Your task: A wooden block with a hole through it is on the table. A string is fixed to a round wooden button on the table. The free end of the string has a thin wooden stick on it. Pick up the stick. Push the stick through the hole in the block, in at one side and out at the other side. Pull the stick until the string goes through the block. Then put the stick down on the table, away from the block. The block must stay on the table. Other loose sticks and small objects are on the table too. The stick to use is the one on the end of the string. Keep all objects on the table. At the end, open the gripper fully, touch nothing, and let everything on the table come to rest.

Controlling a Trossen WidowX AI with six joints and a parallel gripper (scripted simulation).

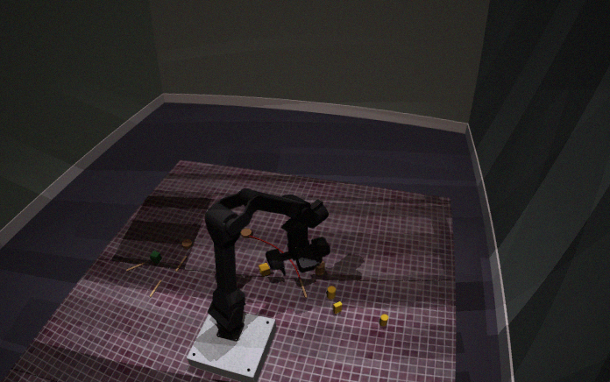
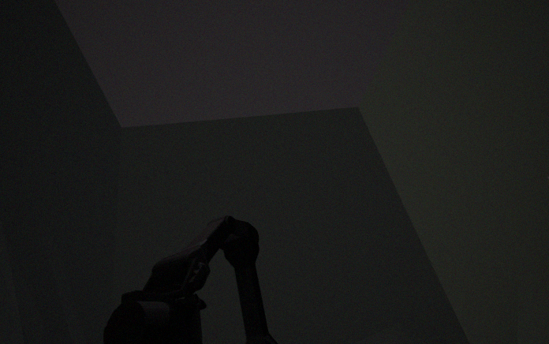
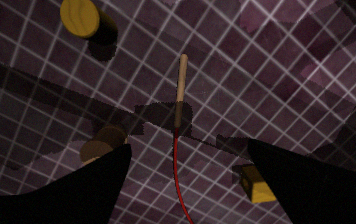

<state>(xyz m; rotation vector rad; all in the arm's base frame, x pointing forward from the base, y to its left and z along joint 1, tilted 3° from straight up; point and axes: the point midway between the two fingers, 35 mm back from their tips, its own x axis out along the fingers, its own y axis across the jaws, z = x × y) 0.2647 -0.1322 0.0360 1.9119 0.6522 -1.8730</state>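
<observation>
Now: the thin wooden stick 1 cm behind my gripper tip, 1 cm to the right of it and 5 cm below it. Round my gripper tip: round wooden button 18 cm ahead, 24 cm to the left, 5 cm below; then yellow wooden block 2 cm ahead, 12 cm to the left, 4 cm below; then wooden cylinder 6 cm ahead, 6 cm to the right, 4 cm below.
</observation>
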